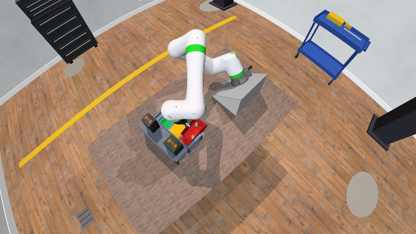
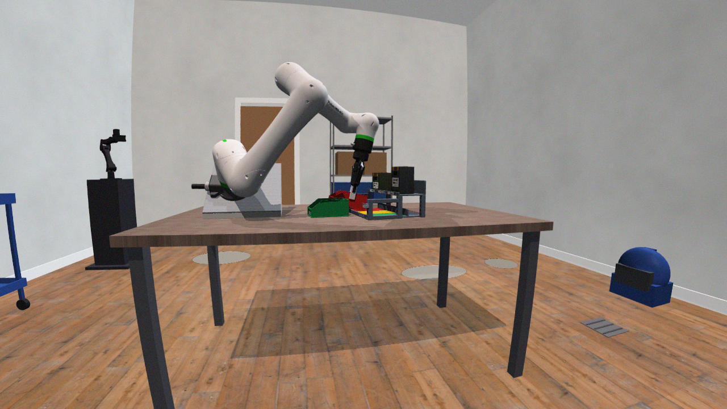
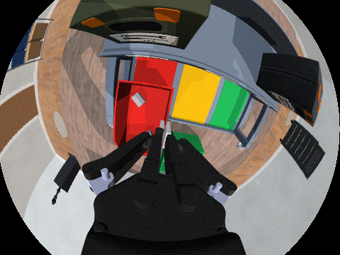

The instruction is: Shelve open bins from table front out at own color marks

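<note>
Now: the red bin 5 cm to the left of my hand, 4 cm below it and 2 cm behind it. Round my hand: green bin (13 cm behind, 8 cm to the right, 6 cm below).
</note>
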